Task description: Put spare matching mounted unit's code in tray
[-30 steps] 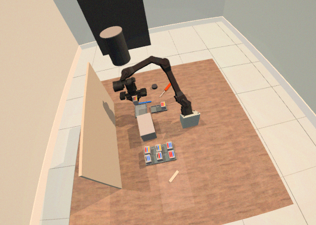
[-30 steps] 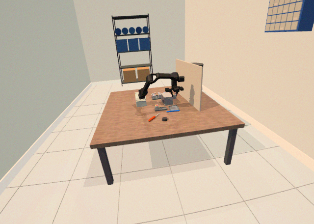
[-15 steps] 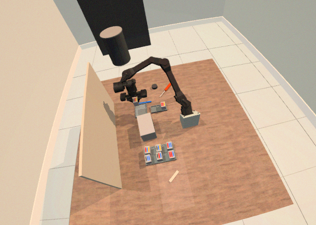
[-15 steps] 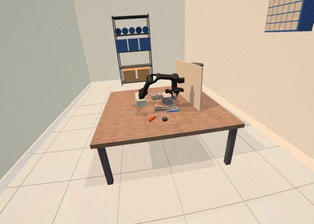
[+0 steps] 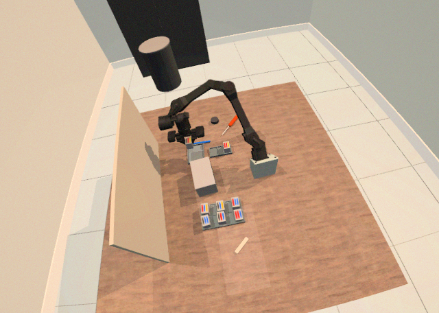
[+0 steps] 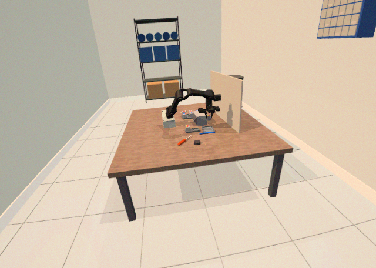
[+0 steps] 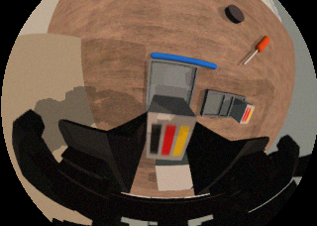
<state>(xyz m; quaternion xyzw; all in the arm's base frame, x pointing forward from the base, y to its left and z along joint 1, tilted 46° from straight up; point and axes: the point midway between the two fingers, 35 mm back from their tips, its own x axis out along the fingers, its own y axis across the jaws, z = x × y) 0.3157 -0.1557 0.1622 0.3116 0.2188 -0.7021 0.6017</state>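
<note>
My gripper tip is 10 mm past the grey tray and 100 mm above it. From my gripper tip the other things lie so: small holder (150 mm behind, 30 mm to the left, 100 mm below); black puck (180 mm behind, 200 mm to the right, 100 mm below); mounted unit (20 mm behind, 200 mm to the left, 50 mm below).
</note>
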